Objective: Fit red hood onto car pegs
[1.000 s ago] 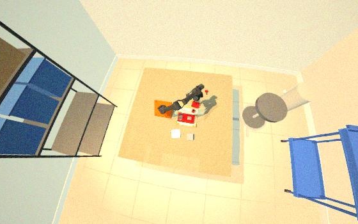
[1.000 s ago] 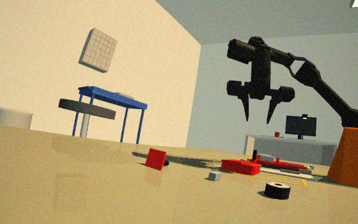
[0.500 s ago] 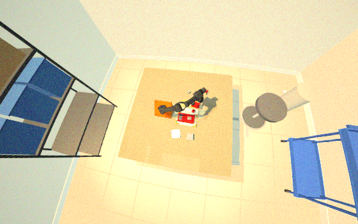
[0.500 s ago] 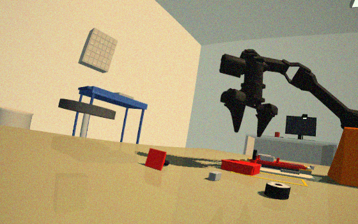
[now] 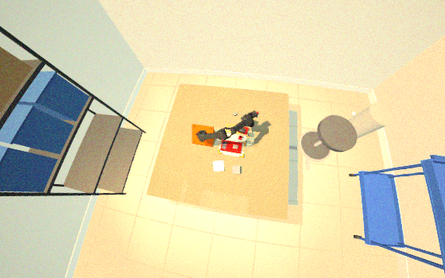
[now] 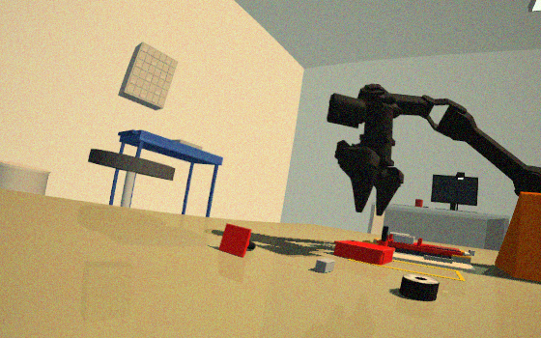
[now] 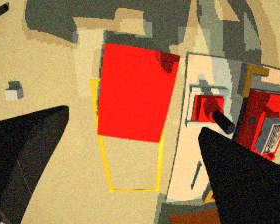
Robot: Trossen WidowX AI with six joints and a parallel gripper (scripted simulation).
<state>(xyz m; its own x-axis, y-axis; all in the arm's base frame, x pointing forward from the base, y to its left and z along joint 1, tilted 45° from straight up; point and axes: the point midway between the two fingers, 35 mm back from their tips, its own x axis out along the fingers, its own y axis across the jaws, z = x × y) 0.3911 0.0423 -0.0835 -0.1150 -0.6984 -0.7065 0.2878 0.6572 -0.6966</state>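
The red hood is 7 cm below my gripper tip.
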